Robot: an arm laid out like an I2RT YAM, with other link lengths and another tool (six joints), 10 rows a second.
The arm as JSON. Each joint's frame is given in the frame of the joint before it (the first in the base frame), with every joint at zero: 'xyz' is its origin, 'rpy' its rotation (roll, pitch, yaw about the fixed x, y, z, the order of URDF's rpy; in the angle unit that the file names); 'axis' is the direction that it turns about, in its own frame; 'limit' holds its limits. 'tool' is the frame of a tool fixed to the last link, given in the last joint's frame.
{
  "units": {
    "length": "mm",
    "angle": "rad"
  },
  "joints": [
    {
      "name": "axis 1",
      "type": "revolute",
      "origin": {
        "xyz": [
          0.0,
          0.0,
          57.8
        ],
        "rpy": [
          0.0,
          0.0,
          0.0
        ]
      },
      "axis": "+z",
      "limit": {
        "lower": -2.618,
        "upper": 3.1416
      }
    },
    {
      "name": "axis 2",
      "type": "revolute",
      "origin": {
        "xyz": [
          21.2,
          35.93,
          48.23
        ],
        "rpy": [
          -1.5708,
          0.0,
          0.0
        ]
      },
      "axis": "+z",
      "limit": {
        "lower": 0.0,
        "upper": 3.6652
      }
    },
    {
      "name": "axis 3",
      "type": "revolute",
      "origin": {
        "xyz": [
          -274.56,
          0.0,
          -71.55
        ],
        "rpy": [
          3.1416,
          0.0,
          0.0
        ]
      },
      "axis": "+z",
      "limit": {
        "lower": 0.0,
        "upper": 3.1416
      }
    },
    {
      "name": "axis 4",
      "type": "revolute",
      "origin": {
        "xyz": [
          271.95,
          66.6,
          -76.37
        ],
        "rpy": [
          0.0,
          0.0,
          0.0
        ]
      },
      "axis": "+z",
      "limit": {
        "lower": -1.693,
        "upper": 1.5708
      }
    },
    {
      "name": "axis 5",
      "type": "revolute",
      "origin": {
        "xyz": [
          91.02,
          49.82,
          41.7
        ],
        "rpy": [
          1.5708,
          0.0,
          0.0
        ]
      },
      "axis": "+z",
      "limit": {
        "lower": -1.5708,
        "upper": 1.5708
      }
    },
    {
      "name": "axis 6",
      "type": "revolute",
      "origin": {
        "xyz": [
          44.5,
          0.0,
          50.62
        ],
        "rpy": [
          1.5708,
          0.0,
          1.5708
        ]
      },
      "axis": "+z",
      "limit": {
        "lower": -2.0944,
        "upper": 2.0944
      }
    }
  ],
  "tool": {
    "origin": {
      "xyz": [
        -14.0,
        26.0,
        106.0
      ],
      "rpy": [
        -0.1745,
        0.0,
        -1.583
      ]
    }
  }
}
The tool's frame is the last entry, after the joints.
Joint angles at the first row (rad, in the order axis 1, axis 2, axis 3, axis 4, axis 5, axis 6):
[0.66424 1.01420 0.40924 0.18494 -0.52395 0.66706]
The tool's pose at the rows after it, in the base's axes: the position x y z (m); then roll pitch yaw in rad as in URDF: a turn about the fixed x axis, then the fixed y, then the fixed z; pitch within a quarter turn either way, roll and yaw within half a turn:
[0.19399 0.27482 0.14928 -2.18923 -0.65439 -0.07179]
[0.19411 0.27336 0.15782 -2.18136 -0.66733 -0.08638]
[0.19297 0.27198 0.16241 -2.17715 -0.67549 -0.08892]
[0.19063 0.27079 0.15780 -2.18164 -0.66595 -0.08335]
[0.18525 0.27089 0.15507 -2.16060 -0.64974 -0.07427]
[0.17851 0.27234 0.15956 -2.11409 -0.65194 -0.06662]
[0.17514 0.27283 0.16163 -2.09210 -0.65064 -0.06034]
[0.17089 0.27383 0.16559 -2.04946 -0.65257 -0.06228]
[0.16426 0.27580 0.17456 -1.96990 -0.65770 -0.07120]
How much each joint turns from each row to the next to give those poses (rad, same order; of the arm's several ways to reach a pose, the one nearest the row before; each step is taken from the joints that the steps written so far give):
[-0.00073 -0.02063 0.00307 -0.00653 0.00682 0.00409]
[0.00013 -0.02901 0.01168 -0.02697 0.01073 -0.00004]
[-0.00102 -0.01950 0.00504 -0.01818 0.00018 -0.00382]
[-0.00004 -0.00310 -0.01364 0.00259 -0.00409 0.00294]
[-0.00074 -0.00304 -0.02183 0.02557 -0.02978 0.01495]
[0.00160 -0.01192 -0.01865 0.04068 -0.04129 0.01418]
[-0.00069 -0.00394 -0.00808 0.01903 -0.02380 0.00761]
[0.00011 -0.00495 -0.01708 0.04710 -0.03015 0.01902]
[0.00138 -0.00345 -0.02629 0.09361 -0.04825 0.04057]

